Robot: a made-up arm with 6 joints.
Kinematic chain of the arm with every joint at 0, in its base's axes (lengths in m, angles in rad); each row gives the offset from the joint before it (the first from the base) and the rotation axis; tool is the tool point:
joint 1: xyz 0 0 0.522 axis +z
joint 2: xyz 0 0 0 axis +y
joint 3: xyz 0 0 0.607 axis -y
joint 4: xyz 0 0 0 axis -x
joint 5: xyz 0.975 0 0 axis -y
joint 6: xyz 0 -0.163 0 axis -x
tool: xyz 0 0 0
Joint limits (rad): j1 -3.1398..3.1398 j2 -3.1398..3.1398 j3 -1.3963..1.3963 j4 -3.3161..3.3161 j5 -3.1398..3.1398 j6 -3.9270..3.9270
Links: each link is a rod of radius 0.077 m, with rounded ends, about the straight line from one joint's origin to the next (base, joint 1, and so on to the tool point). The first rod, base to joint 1, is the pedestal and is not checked.
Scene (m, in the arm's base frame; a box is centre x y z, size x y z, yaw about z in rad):
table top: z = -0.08
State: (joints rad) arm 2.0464 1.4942 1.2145 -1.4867 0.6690 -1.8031
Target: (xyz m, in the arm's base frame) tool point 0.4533 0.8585 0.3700
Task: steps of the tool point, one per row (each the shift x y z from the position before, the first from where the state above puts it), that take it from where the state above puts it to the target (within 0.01 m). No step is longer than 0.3 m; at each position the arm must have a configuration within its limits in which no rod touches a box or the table.
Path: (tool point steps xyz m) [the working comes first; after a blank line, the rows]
Joints at the target: 1.1174 0.4593 -0.1598 -1.3766 0.6690 -1.8031
Straight joint move there: clear.

1: 0.2773 0.0513 0.0641
2: 0.2755 -0.0319 0.0592
3: 0.2474 -0.1096 0.0495
4: 0.1968 -0.1730 0.0357
5: 0.1298 -0.2159 0.0183

